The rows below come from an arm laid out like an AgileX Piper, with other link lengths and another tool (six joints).
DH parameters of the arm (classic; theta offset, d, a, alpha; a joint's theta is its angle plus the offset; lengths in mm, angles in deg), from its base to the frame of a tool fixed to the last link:
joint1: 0 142.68 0 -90
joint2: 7.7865 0 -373.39 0
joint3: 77.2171 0 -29.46 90
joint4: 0 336 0 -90
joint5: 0 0 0 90
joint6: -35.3 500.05 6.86 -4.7
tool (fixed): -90 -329.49 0 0
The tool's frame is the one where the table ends.
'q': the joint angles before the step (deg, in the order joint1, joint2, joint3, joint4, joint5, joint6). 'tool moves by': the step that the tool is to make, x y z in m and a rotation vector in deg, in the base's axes. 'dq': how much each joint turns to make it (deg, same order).
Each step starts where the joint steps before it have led.
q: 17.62, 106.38, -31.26, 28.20, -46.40, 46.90
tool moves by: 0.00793, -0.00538, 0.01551, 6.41, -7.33, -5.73
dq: 0.00, 0.00, -0.24, 1.89, -6.77, 7.47
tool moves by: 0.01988, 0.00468, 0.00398, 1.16, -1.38, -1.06
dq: 0.01, 1.52, -3.57, 1.22, 0.46, 0.03
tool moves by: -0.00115, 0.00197, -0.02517, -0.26, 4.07, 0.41
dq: 0.00, 2.88, -0.51, -0.10, 1.91, 0.11
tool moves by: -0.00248, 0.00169, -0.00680, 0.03, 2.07, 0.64
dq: -0.01, 0.27, 0.00, -0.25, 1.89, -0.21
